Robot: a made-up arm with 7 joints.
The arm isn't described. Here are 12 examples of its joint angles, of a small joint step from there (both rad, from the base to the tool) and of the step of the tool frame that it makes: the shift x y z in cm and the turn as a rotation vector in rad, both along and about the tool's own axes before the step.
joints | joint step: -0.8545 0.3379 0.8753 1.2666 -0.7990 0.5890 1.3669 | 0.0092 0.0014 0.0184 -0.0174 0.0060 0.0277 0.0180
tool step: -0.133 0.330 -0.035 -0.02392 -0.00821 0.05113
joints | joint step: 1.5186 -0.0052 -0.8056 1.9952 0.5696 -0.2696 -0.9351 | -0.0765 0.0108 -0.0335 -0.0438 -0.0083 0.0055 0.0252
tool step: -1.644 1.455 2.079 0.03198 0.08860 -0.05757
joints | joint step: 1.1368 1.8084 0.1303 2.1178 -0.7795 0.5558 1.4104 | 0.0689 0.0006 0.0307 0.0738 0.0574 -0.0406 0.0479
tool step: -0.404 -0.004 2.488 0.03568 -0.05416 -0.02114
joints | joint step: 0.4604 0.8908 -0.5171 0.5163 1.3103 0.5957 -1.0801 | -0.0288 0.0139 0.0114 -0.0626 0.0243 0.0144 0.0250
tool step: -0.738 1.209 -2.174 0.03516 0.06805 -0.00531
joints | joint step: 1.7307 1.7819 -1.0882 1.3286 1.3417 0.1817 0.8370 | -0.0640 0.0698 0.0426 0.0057 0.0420 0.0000 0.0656
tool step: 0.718 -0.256 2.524 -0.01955 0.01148 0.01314
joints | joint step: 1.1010 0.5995 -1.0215 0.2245 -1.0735 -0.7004 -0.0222 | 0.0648 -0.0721 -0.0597 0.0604 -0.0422 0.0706 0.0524
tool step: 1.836 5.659 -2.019 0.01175 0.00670 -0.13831
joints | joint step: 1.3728 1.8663 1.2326 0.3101 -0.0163 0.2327 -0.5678 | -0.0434 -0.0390 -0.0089 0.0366 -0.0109 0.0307 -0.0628
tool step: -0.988 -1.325 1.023 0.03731 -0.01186 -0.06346
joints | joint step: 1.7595 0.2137 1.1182 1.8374 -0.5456 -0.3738 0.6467 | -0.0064 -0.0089 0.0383 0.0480 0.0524 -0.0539 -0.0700
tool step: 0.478 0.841 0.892 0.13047 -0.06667 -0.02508
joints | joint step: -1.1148 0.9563 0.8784 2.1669 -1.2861 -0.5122 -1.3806 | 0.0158 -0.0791 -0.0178 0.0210 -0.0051 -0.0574 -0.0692
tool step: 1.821 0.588 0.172 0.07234 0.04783 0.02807
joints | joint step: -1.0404 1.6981 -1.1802 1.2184 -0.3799 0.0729 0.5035 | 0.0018 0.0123 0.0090 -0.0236 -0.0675 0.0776 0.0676
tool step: -1.030 -0.107 0.274 -0.06330 0.13300 0.00024
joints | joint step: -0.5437 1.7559 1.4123 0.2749 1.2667 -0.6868 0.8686 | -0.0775 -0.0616 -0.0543 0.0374 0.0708 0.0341 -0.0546
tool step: -1.593 -0.519 2.676 0.02826 0.09489 0.04588
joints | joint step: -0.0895 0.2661 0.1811 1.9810 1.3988 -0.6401 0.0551 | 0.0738 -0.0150 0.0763 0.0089 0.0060 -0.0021 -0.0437
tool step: 0.080 -0.537 -2.430 -0.00529 -0.11353 0.02686
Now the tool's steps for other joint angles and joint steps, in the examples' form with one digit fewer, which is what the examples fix.
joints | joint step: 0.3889 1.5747 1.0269 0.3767 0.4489 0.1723 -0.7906 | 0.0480 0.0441 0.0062 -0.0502 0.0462 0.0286 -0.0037
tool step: 1.51 0.76 -0.95 0.0289 0.0829 0.0515
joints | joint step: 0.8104 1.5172 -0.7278 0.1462 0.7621 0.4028 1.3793 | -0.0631 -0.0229 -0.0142 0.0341 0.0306 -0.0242 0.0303
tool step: 0.03 -0.38 -1.95 -0.0653 0.0532 -0.0448
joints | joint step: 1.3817 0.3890 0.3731 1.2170 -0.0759 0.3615 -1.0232 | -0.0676 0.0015 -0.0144 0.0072 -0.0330 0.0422 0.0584
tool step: -2.28 0.93 0.53 -0.0641 -0.0154 -0.1173
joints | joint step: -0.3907 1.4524 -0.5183 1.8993 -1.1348 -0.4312 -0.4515 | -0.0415 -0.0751 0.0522 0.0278 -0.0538 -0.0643 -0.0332
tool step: 1.21 -0.37 -1.55 0.0959 -0.0604 0.0051
